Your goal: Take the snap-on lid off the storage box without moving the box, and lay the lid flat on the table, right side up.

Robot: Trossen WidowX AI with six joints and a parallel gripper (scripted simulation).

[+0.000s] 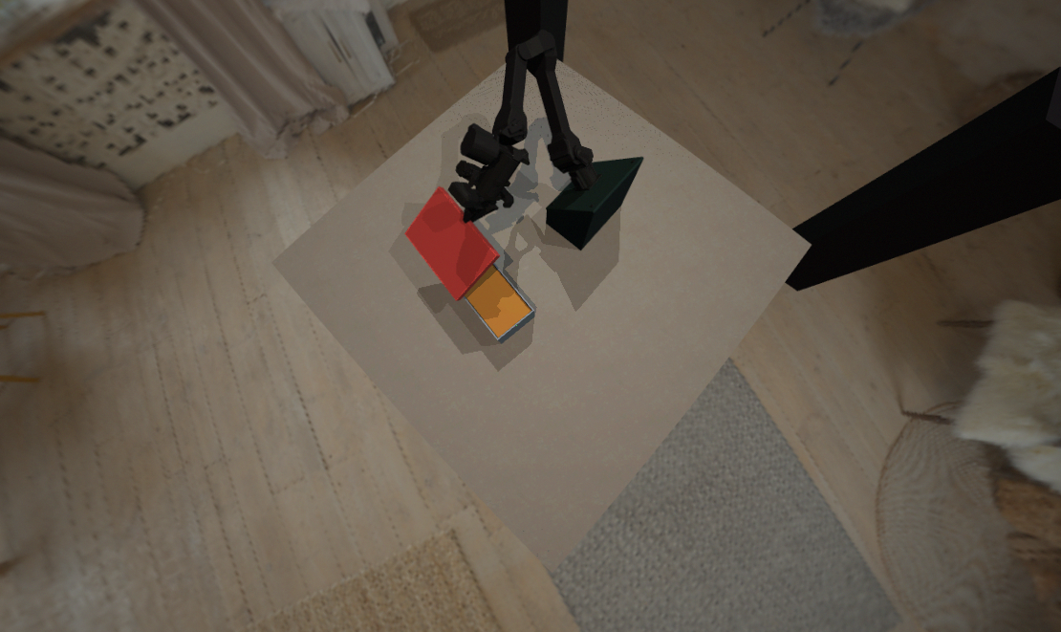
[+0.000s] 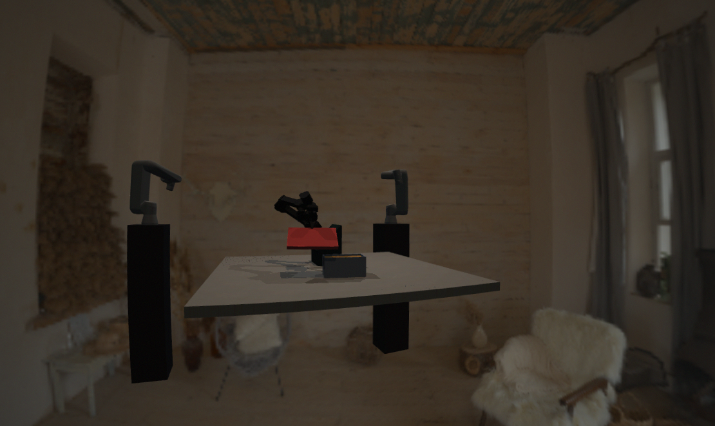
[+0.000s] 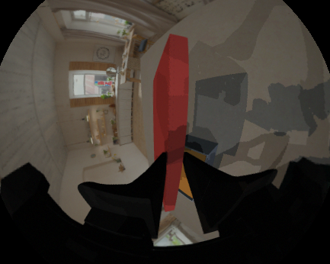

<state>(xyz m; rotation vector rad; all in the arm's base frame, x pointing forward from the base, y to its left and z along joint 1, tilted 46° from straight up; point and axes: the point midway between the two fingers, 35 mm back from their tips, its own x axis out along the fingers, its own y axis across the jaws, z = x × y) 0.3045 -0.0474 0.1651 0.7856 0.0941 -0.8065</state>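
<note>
My gripper tip is now 7 cm short of the red lid, 4 cm above it and 2 cm to the left of it. The rest, counted from my gripper tip: storage box 18 cm below, 14 cm to the left, 10 cm ahead.
</note>
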